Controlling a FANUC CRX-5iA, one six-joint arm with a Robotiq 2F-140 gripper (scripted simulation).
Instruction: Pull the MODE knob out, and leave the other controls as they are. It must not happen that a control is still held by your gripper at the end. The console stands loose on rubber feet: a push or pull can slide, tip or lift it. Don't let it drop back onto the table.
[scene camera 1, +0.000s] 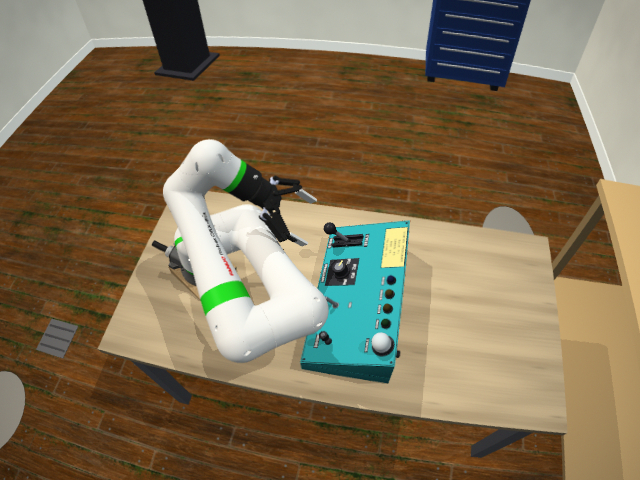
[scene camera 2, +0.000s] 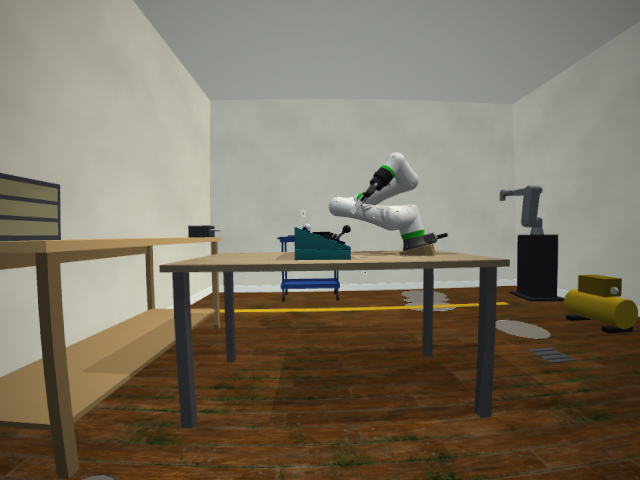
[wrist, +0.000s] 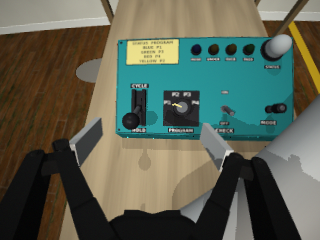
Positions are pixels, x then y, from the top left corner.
Scene:
teal console: scene camera 1; scene camera 2 308, 246; wrist
same spot on teal console: (wrist: 212, 74) = (scene camera 1: 367, 294)

